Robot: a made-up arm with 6 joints.
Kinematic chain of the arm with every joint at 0, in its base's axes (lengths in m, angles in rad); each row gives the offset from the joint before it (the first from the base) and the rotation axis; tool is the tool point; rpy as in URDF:
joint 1: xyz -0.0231 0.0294 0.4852 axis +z
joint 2: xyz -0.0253 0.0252 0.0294 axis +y
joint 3: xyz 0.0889 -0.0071 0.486 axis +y
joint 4: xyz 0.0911 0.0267 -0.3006 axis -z
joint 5: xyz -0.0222 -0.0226 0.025 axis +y
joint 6: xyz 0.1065 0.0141 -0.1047 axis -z
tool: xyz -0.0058 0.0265 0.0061 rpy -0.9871 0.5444 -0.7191
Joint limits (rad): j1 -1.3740..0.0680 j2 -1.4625..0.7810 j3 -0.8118..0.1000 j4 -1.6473..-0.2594 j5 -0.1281..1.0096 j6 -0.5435..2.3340
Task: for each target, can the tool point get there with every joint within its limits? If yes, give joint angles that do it. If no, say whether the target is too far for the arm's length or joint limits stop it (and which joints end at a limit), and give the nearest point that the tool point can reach.
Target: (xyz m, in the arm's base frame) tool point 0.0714 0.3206 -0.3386
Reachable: no: joint limits stop it (at a limit: joint 1, joint 2) | nearest point 0.2495 0.1223 0.3628 | short by 0.750 m
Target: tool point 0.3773 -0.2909 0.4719
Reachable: yes | joints -0.8573 0.5974 -0.6611 -0.8210 0.2628 2.0438
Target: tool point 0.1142 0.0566 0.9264
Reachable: yes | joints -0.5081 -0.7912 -0.4430 -0.4465 0.1573 0.2005
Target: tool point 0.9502 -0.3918 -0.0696
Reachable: no: too far | nearest point 0.5069 -0.2000 0.4066 | short by 0.678 m
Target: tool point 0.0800 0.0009 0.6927
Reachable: yes | joints -0.6636 -0.5624 -0.1455 -0.5381 0.8764 -0.1364
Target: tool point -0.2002 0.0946 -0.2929
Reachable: no: joint limits stop it (at a limit: joint 1, joint 2, joint 4, joint 5) | nearest point 0.0262 -0.1622 0.3817 | short by 0.756 m
